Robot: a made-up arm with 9 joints. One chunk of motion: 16 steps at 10 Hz.
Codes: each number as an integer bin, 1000 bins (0 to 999) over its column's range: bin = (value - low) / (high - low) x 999, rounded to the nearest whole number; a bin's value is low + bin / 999 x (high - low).
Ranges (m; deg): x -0.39..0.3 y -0.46..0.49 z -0.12..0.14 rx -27..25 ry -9..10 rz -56..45
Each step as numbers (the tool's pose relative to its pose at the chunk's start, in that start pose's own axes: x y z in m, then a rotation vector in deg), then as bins.
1 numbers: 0.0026 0.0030 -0.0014 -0.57 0.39 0.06
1 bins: 568 487 456 508 494 554
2 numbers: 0.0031 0.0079 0.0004 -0.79 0.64 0.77
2 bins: 569 492 463 504 507 562
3 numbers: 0.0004 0.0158 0.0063 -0.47 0.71 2.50
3 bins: 565 500 485 510 511 579
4 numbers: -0.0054 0.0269 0.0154 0.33 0.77 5.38
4 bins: 557 512 520 525 514 607
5 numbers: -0.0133 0.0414 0.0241 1.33 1.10 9.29
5 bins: 545 527 554 544 531 646
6 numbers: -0.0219 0.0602 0.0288 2.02 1.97 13.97
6 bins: 533 547 572 558 577 692
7 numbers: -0.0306 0.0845 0.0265 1.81 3.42 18.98
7 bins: 520 573 563 553 653 742
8 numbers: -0.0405 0.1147 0.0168 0.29 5.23 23.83
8 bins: 506 604 526 524 748 790
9 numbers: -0.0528 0.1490 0.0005 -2.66 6.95 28.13
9 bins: 488 640 463 468 839 832
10 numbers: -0.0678 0.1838 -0.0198 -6.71 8.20 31.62
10 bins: 466 677 385 390 904 867
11 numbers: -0.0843 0.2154 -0.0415 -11.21 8.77 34.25
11 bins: 443 710 302 303 934 893
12 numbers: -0.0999 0.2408 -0.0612 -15.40 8.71 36.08
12 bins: 420 737 226 223 931 911
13 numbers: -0.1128 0.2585 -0.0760 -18.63 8.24 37.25
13 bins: 401 756 169 161 906 922
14 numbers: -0.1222 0.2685 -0.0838 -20.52 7.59 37.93
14 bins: 388 766 139 124 872 929
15 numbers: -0.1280 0.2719 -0.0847 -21.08 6.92 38.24
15 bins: 379 770 136 114 837 932
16 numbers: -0.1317 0.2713 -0.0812 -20.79 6.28 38.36
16 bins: 374 769 149 119 803 933
